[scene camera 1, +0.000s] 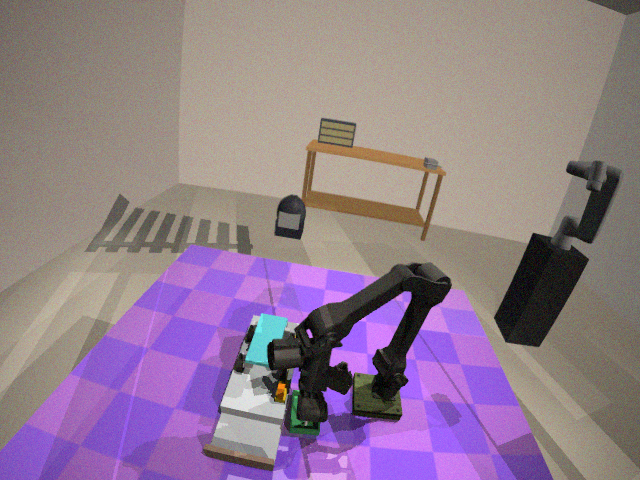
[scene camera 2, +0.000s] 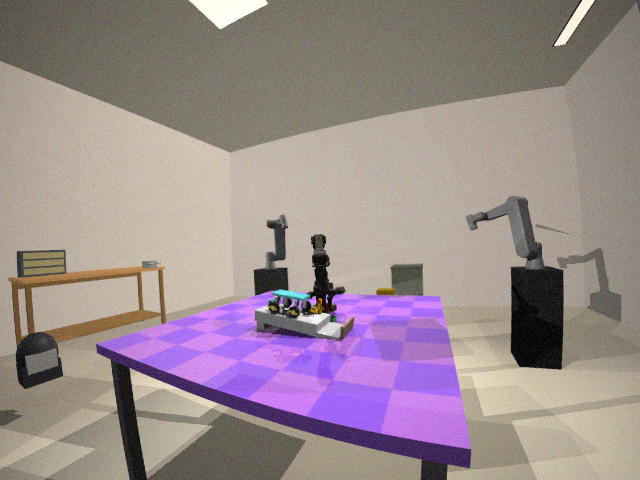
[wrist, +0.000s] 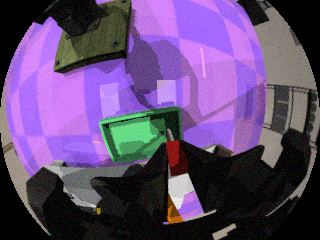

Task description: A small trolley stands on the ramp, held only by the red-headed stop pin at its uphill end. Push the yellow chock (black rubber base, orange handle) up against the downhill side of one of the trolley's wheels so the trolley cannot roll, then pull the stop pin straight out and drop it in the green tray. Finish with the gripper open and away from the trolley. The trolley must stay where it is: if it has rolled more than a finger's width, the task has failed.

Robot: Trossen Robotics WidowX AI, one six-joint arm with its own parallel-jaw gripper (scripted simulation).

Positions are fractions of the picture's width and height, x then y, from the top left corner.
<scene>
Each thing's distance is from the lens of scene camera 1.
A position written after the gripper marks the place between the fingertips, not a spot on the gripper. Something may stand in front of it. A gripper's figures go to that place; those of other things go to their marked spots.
gripper (scene camera 1: 0.48, 0.86): 80 cm
trolley (scene camera 1: 0.42, 0.68): 83 cm
grey ramp (scene camera 1: 0.39, 0.82): 81 cm
</scene>
